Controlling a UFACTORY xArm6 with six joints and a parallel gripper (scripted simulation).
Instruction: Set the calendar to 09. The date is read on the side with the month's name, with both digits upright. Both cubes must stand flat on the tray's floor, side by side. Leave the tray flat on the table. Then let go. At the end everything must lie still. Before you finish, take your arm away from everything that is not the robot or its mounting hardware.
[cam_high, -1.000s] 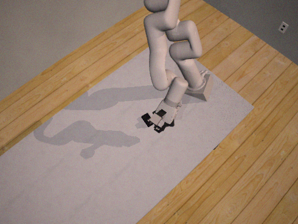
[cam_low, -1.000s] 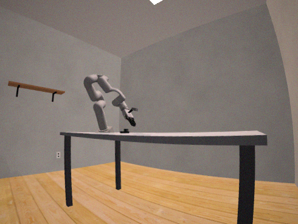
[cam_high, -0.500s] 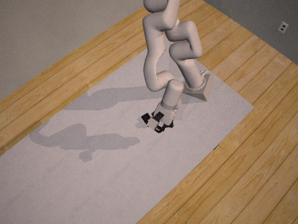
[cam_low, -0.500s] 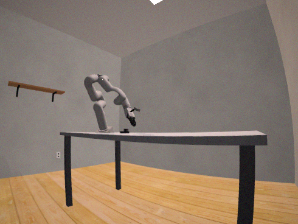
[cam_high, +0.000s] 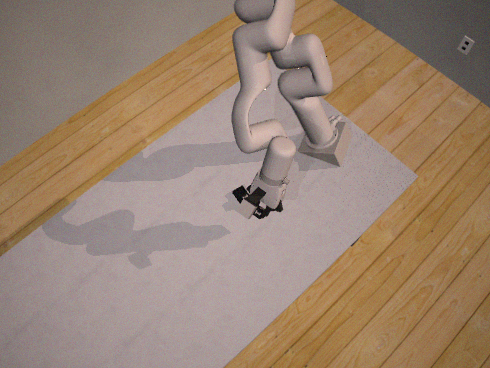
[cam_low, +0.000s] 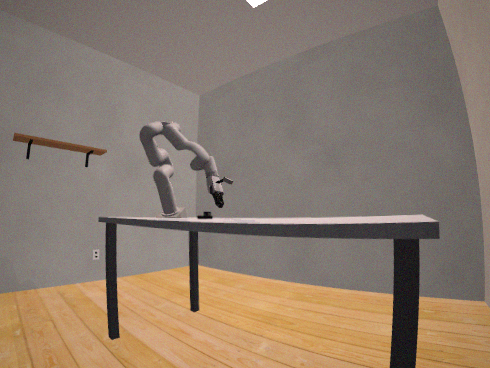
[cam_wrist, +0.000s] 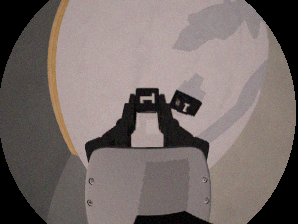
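Now: the black date cube 1 cm ahead of my hand and 2 cm below it. Also, from my hand: black cube 9 cm to the right, 8 cm below.
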